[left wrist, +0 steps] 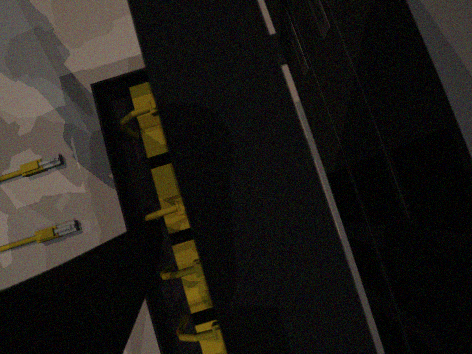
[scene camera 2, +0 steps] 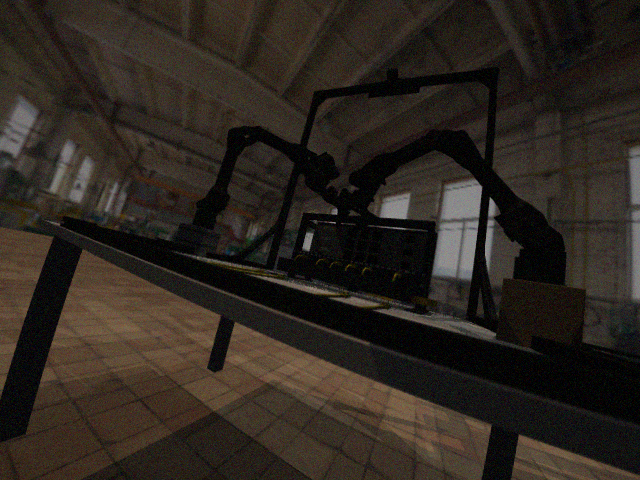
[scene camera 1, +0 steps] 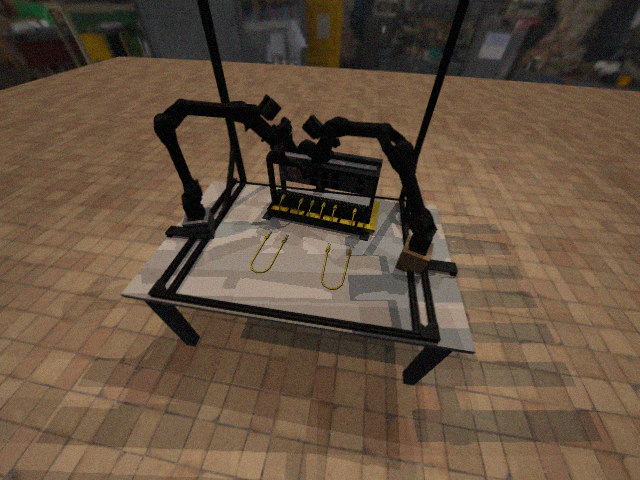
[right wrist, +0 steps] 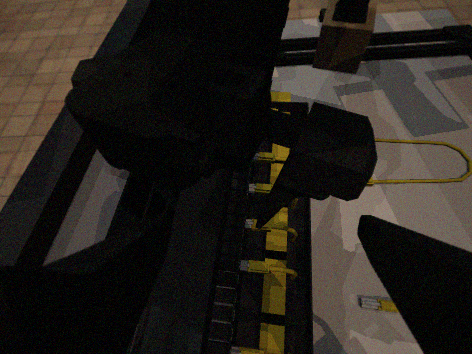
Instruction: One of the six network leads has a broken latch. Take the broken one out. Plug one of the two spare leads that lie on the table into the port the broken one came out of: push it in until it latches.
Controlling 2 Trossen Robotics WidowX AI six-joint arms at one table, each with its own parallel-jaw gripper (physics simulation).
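Places are measured from the left arm's base along level axes (x left, y ahead, z down), in millimetres.
Where they show: left gripper, between the fingertips: point(scene camera 2: 344, 230); right gripper, between the fingertips: point(scene camera 2: 334, 203) point(scene camera 1: 296, 159) point(right wrist: 264, 223); left arm's base, origin of its link: point(scene camera 2: 538, 286) point(scene camera 1: 418, 247) point(right wrist: 350, 13); right arm's base, origin of its link: point(scene camera 2: 201, 228) point(scene camera 1: 196, 215).
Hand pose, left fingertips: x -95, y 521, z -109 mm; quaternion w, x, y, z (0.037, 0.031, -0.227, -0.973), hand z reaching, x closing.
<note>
Each offset is from my left fingertips to the centre of the thing. "*": to the spot under its first point.
A black rack {dx -15, dy -50, dz +79 mm} point(scene camera 1: 352, 165) point(scene camera 2: 366, 224) stands at the back of the table, with several yellow leads {dx +77, dy -41, dz +154 mm} point(scene camera 1: 311, 210) {* dx +74, dy +12, dz +122 mm} point(left wrist: 164, 212) point(right wrist: 269, 265) plugged in along its lower front. Two spare yellow leads lie in U shapes on the table, one on the left point(scene camera 1: 260, 272) and one on the right point(scene camera 1: 330, 288). One spare plug {* dx +214, dy +5, dz +199 mm} point(right wrist: 375, 303) shows in the right wrist view. My right gripper point(scene camera 1: 288, 144) point(right wrist: 264, 223) is open and empty, above the rack's front. My left gripper point(scene camera 1: 316, 147) is open over the rack top; its fingers do not show in its wrist view.
A black frame point(scene camera 1: 290, 314) runs around the table, with two tall posts point(scene camera 1: 218, 71) behind. A brown block point(scene camera 1: 414, 259) point(right wrist: 343, 46) sits under the left arm's base. Both arms reach over the rack and stand close together.
</note>
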